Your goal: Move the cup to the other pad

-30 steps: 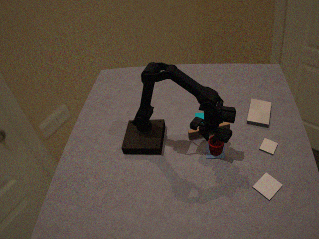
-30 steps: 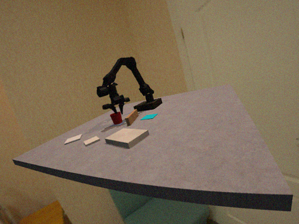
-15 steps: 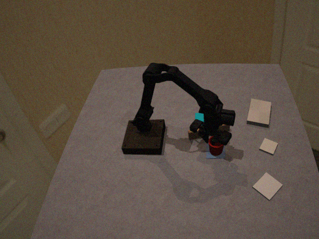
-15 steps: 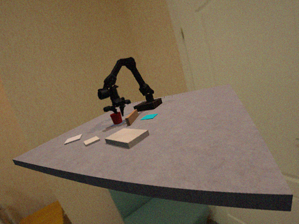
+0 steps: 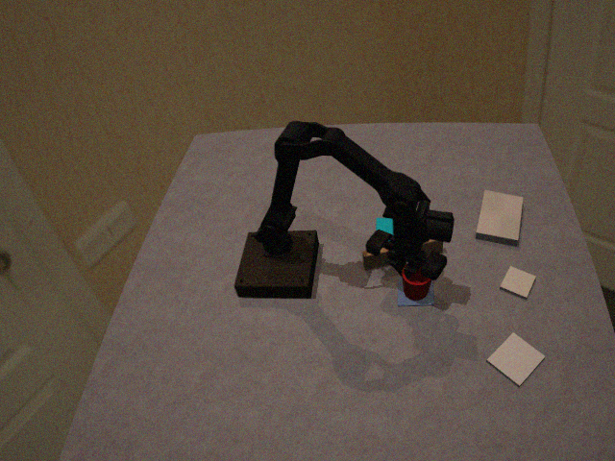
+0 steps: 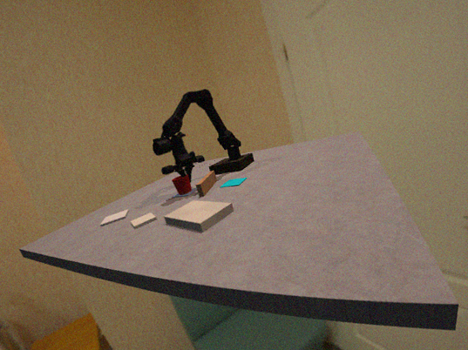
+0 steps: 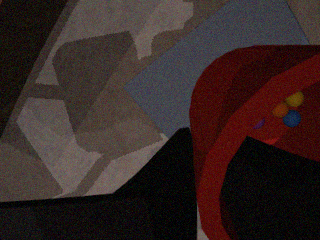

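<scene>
The teal pad is 7 cm behind my gripper tip, 19 cm to the left of it and 4 cm below it. Also, from my gripper tip: wooden bar: 2 cm behind, 9 cm to the left, 2 cm below; then red cup: 3 cm ahead, 1 cm to the right.
</scene>
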